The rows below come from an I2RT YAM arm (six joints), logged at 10 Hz.
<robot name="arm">
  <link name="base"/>
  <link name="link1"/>
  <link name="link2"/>
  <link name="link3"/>
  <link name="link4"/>
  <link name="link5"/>
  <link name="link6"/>
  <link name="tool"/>
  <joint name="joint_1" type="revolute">
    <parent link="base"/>
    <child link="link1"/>
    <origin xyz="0 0 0.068"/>
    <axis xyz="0 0 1"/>
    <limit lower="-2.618" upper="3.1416"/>
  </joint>
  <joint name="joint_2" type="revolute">
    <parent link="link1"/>
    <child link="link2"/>
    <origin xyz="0.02 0.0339 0.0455" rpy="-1.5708 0 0"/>
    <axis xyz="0 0 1"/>
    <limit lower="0" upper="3.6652"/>
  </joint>
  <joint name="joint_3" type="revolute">
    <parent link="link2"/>
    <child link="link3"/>
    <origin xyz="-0.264 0 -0.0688" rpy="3.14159 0 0"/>
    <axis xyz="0 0 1"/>
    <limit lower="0" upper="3.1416"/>
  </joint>
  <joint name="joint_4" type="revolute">
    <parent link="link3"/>
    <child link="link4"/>
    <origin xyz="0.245 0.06 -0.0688"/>
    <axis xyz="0 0 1"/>
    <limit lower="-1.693" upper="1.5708"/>
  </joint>
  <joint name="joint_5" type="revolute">
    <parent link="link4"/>
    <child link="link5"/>
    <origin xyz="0.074 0.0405 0.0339" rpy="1.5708 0 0"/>
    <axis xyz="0 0 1"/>
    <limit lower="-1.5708" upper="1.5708"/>
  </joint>
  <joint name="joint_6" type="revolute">
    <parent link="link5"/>
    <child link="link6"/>
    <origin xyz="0.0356 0 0.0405" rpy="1.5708 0 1.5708"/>
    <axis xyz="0 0 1"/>
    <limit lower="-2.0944" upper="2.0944"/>
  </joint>
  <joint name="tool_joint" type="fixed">
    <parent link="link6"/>
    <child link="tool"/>
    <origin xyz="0 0 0" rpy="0 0 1.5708"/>
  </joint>
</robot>
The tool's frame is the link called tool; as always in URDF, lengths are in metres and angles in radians.
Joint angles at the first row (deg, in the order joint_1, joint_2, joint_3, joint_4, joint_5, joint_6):
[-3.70, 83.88, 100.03, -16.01, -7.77, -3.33]
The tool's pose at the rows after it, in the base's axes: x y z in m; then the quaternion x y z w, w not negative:
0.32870, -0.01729, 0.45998, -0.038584, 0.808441, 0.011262, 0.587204
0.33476, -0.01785, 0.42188, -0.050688, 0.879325, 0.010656, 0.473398
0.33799, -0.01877, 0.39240, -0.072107, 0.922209, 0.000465, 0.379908
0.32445, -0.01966, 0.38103, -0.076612, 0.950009, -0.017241, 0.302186
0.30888, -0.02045, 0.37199, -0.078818, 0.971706, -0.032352, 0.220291
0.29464, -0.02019, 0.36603, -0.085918, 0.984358, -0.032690, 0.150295
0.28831, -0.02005, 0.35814, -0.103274, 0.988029, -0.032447, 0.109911
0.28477, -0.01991, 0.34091, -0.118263, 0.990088, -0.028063, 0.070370
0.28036, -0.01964, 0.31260, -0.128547, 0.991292, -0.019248, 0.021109
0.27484, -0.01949, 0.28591, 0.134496, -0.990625, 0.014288, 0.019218
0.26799, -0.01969, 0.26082, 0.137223, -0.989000, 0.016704, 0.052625
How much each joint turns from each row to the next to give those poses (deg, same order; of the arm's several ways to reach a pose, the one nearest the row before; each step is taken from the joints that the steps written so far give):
[-0.09, 2.20, 0.00, -16.15, 0.52, -0.68]
[0.00, 2.84, -0.22, -12.48, 0.27, -2.65]
[0.00, 2.74, -0.22, -8.94, 1.13, -3.69]
[0.00, 0.00, 0.00, -9.22, 2.89, -1.73]
[0.00, 0.00, 0.02, -9.43, 2.93, -0.98]
[0.00, 0.00, -0.06, -8.00, 1.09, -0.87]
[0.00, 0.00, -1.36, -3.23, 0.46, -1.97]
[0.00, -0.05, -3.78, -0.81, 0.15, -1.64]
[0.00, 0.00, -6.36, 0.63, 0.02, -1.07]
[0.00, 0.00, -6.10, 1.47, 0.35, -0.61]
[0.00, -0.06, -5.88, 2.12, 1.05, -0.22]

